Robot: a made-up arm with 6 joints.
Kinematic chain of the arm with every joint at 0, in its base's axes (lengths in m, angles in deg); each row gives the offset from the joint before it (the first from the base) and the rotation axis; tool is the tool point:
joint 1: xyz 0 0 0.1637 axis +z
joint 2: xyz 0 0.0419 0 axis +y
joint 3: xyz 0 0 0.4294 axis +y
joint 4: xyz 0 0 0.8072 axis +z
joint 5: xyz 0 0 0 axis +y
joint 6: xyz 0 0 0.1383 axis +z
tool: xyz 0 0 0
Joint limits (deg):
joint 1: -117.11..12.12
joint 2: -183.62..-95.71
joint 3: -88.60..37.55
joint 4: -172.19..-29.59
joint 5: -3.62..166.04
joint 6: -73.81..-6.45
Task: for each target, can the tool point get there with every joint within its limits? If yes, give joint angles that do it. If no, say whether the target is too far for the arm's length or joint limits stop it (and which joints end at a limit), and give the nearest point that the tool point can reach.
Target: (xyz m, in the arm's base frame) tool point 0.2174 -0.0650 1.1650
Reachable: no: joint limits stop it (at a limit: joint 1, joint 2, joint 3, joint 4) | nearest point 0.4402 0.8918 0.5902 | short by 1.138 m
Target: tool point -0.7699 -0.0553 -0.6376
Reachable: yes | joints 2.26 -149.10 16.56 -51.24 141.76 -63.91
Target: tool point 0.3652 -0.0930 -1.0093
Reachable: yes | joints -4.70 -170.66 -35.36 -122.96 64.42 -49.61
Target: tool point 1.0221 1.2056 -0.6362
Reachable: no: too far | nearest point 0.6009 1.0626 -0.4703 | short by 0.475 m
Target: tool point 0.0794 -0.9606 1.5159
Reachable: no: too far | nearest point -1.0017 -0.2549 0.6253 | short by 1.568 m
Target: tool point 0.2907 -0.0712 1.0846
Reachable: no: joint limits stop it (at a limit: joint 1, joint 2, joint 3, joint 4) | nearest point 0.4410 0.8865 0.5810 | short by 1.092 m
